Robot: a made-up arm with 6 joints. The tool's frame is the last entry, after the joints. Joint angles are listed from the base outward.
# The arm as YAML. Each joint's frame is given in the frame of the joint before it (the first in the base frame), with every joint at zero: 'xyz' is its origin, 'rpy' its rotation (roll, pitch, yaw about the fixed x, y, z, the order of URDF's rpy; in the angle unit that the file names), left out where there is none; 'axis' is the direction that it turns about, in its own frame. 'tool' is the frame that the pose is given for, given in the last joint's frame.
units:
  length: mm
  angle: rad
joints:
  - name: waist
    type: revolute
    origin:
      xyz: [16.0, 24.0, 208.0]
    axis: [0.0, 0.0, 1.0]
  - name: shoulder
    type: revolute
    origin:
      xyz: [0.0, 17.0, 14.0]
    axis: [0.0, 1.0, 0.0]
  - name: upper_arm
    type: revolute
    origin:
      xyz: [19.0, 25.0, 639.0]
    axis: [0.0, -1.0, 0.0]
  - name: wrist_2
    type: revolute
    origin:
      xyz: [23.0, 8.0, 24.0]
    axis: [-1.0, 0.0, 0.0]
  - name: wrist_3
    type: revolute
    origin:
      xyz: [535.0, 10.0, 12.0]
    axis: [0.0, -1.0, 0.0]
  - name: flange
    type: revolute
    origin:
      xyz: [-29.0, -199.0, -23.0]
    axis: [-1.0, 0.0, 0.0]
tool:
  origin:
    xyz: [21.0, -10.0, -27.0]
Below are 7 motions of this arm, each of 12 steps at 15 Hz.
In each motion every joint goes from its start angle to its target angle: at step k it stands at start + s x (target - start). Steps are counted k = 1, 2, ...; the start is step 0. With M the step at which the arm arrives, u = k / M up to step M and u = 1 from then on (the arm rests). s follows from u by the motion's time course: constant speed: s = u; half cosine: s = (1 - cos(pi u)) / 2; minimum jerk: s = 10 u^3 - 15 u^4 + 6 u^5.
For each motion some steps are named. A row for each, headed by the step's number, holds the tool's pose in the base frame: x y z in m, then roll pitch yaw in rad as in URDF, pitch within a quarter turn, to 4 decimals.
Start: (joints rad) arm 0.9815 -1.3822 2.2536 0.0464 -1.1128 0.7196
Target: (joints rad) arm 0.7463 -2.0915 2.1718 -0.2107 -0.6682 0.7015
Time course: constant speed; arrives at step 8
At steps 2, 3, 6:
2: -0.4827 -0.9066 -0.0837 2.4417 -0.3505 -2.2349
3: -0.4970 -0.8749 -0.1649 2.4669 -0.2158 -2.2898
6: -0.5065 -0.7511 -0.3988 2.5203 0.1898 -2.4411

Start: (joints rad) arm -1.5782 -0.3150 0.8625 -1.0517 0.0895 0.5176
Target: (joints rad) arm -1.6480 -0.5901 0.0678 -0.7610 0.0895 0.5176
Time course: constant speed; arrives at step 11
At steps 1, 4, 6, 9, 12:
1: -0.0205 -0.1720 1.2583 0.6876 -1.1698 -1.7816
4: -0.0397 -0.1761 1.1863 0.5496 -1.0365 -1.7464
6: -0.0520 -0.1745 1.1336 0.4707 -0.9469 -1.7357
9: -0.0695 -0.1654 1.0487 0.3629 -0.8117 -1.7299
12: -0.0802 -0.1551 0.9887 0.2957 -0.7211 -1.7302

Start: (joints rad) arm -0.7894 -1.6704 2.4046 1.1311 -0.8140 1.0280
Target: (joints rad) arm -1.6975 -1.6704 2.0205 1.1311 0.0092 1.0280
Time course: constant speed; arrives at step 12
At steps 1, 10, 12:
1: -0.5353 0.6007 -0.3765 1.4553 0.4083 3.0090
10: -0.0639 0.9836 -0.3123 1.0577 0.5544 1.7317
12: 0.0849 1.0188 -0.2921 0.9774 0.5532 1.4343

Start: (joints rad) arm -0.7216 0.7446 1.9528 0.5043 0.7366 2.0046
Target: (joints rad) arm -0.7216 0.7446 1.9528 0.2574 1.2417 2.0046
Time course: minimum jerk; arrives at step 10
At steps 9, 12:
9: 0.3432 -0.4655 1.2294 1.2545 -0.6815 2.1025
12: 0.3434 -0.4658 1.2292 1.2531 -0.6774 2.1057

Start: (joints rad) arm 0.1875 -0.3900 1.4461 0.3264 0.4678 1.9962
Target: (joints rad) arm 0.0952 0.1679 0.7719 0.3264 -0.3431 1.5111
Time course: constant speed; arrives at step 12
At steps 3, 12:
3: -0.1695 -0.1579 1.4011 1.3281 -1.3458 2.9200
12: 0.5493 -0.0806 1.2363 -1.7890 -0.2761 -0.0171

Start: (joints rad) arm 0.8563 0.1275 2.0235 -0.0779 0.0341 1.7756
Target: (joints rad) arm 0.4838 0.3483 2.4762 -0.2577 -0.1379 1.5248
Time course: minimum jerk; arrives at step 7
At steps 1, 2, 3, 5, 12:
1: 0.0820 -0.1477 1.3699 1.4473 -1.2102 -2.2870
2: 0.0793 -0.1452 1.3631 1.5037 -1.2029 -2.3365
3: 0.0750 -0.1407 1.3491 1.6127 -1.1891 -2.4336
5: 0.0680 -0.1316 1.3114 1.8697 -1.1565 -2.6683
12: 0.0664 -0.1291 1.2984 1.9497 -1.1457 -2.7429

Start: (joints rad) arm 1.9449 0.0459 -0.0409 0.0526 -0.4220 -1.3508
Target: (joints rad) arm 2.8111 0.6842 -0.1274 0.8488 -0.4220 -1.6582
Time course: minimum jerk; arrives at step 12
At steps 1, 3, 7, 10, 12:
1: -0.0924 0.6097 0.8243 1.2876 0.5117 1.9227
3: -0.1594 0.6327 0.7953 1.2232 0.5794 1.9686
7: -0.5823 0.5780 0.5838 0.7355 0.8890 2.1509
10: -0.7846 0.4007 0.4280 0.3586 1.0024 2.1901
12: -0.8027 0.3747 0.4088 0.3118 1.0123 2.1922

